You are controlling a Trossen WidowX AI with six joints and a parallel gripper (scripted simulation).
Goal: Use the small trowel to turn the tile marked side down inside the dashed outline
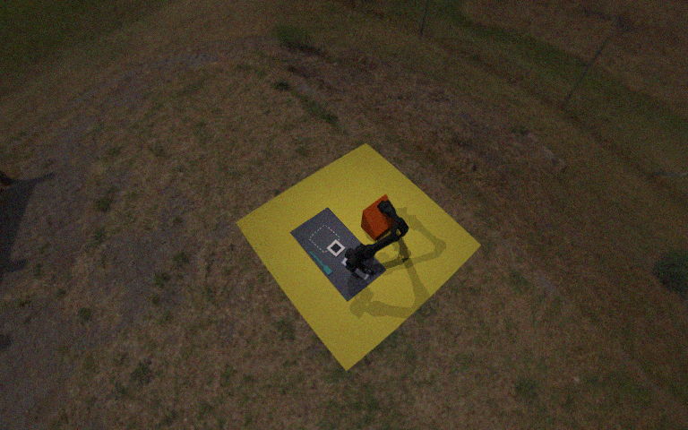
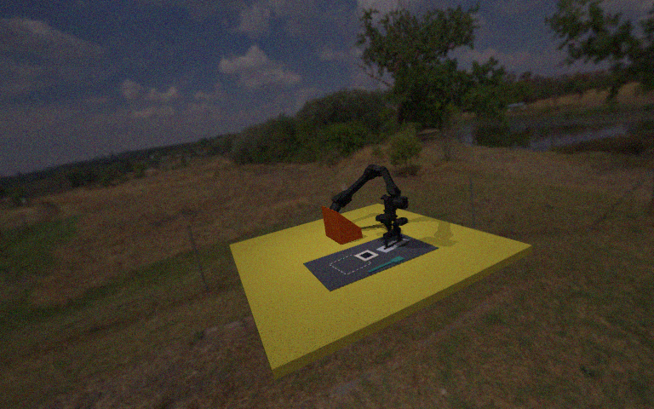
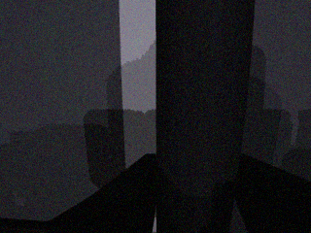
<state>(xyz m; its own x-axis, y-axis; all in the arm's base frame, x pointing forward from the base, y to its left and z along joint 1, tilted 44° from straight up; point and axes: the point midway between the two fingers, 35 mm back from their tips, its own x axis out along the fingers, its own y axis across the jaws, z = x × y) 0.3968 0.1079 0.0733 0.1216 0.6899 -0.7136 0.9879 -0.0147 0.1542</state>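
The trowel is 20 mm to the right of my gripper tip and 30 mm below it. Also, from my gripper tip: dark grey mat: 180 mm to the right, 90 mm below; then teal bar: 150 mm ahead, 180 mm to the right, 60 mm below; then tile: 200 mm to the right, 60 mm below.
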